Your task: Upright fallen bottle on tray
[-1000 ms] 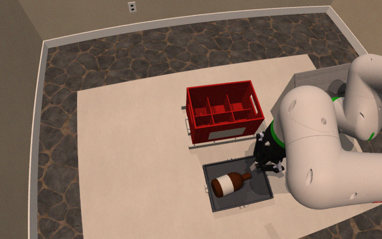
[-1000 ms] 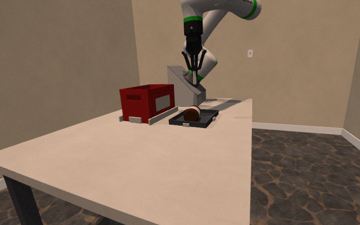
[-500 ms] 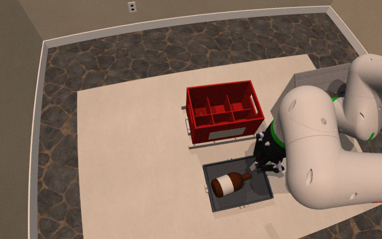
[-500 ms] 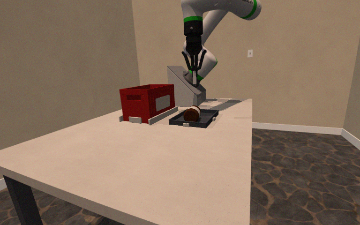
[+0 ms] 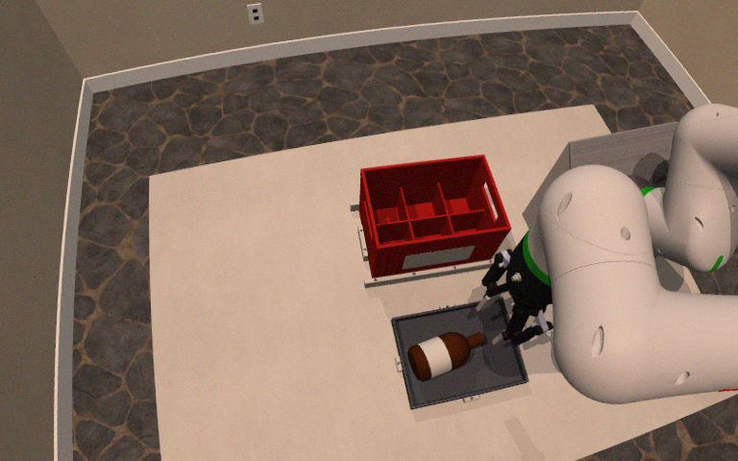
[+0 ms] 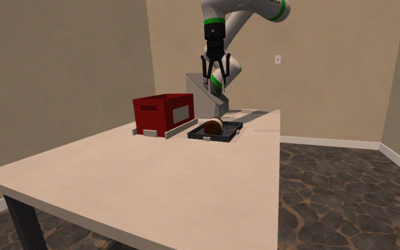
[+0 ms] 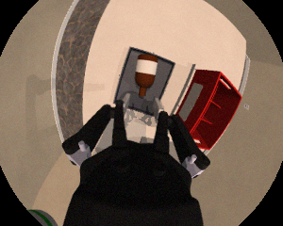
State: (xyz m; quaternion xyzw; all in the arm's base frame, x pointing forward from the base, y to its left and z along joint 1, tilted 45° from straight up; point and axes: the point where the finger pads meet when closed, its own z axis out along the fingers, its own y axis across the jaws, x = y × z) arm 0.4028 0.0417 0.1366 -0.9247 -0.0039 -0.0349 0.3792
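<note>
My gripper is now 18 cm above the brown bottle and 5 cm short of it. The rest, counted from my hand: red crate 28 cm to the right, 13 cm below, 1 cm behind; dark grey tray 20 cm below, 2 cm ahead.
</note>
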